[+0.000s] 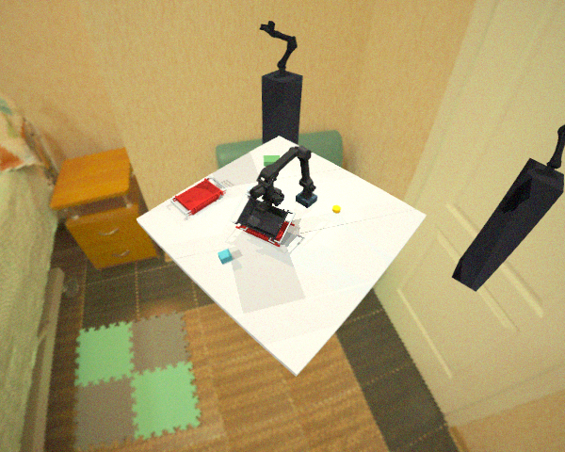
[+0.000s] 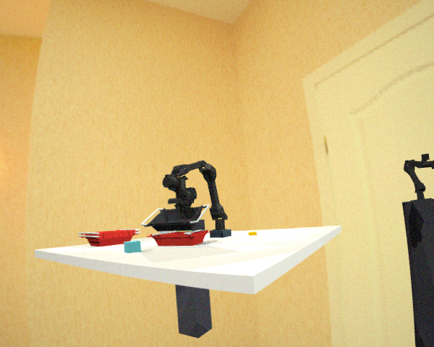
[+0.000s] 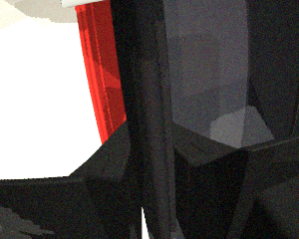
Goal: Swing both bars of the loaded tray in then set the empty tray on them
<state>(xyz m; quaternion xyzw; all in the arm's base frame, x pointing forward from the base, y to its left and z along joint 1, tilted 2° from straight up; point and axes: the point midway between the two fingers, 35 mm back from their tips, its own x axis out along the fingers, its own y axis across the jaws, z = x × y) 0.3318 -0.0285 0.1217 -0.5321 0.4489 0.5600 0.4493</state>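
Now: gripper tip 7 cm short of the dark grey tray and 1 cm to the right of it. From my gripper tip the other things lie so: cyan block (32 cm ahead, 11 cm below, 2 cm to the right); pale cylinder (26 cm to the right, 12 cm behind, 10 cm below); yellow disc (38 cm behind, 22 cm to the left, 13 cm below).
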